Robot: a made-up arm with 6 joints.
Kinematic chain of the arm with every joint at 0, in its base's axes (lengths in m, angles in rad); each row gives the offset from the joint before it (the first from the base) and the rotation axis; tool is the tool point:
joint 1: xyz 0 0 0.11 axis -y
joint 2: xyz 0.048 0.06 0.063 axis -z
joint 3: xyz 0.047 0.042 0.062 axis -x
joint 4: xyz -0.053 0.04 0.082 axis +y
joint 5: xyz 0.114 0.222 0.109 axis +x
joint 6: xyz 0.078 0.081 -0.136 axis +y
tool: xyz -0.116 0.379 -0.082
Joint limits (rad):
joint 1: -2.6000..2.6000
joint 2: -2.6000..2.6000
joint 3: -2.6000..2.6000
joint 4: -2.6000..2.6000
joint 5: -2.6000..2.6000
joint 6: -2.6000..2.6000
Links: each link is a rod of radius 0.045 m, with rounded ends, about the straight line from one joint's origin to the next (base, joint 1, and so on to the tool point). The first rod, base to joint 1, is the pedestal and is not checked.
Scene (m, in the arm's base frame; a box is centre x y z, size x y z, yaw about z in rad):
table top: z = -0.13
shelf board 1: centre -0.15 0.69 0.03 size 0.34 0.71 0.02 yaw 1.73
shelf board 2: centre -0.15 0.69 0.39 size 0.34 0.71 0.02 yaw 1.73
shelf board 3: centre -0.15 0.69 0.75 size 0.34 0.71 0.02 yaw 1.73
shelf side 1: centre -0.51 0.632 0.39 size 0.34 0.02 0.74 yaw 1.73
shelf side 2: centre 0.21 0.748 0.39 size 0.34 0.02 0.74 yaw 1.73
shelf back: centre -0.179 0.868 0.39 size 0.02 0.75 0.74 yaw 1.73
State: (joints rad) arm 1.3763 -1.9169 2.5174 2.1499 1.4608 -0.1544
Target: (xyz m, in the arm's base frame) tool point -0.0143 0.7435 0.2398
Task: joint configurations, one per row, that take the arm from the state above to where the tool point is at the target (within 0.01 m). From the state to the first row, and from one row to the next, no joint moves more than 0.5 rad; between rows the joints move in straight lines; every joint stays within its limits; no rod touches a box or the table.
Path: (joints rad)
1: 1.3386 -1.8303 2.2239 2.3323 1.7215 0.0317
2: 1.3009 -1.7438 1.9303 2.5148 1.9821 0.2178
3: 1.4184 -1.4339 1.9608 2.5254 1.5258 0.2398
4: 1.5359 -1.1239 1.9912 2.5361 1.0695 0.2618
5: 1.6534 -0.8140 2.0217 2.5467 0.6132 0.2838
6: 1.7710 -0.5040 2.0521 2.5574 0.1568 0.3058
7: 1.8885 -0.1941 2.0825 2.5680 -0.2995 0.3277
8: 2.0060 0.1158 2.1130 2.5787 -0.7558 0.3497
9: 2.1235 0.4258 2.1434 2.5893 -1.2121 0.3717
10: 2.2411 0.7357 2.1739 2.6000 -1.6684 0.3937
11: 2.1797 0.6352 1.7091 2.6000 -1.2885 0.2926
12: 2.1184 0.5346 1.2443 2.6000 -0.9085 0.1915
13: 2.0570 0.4340 0.7796 2.6000 -0.5285 0.0904

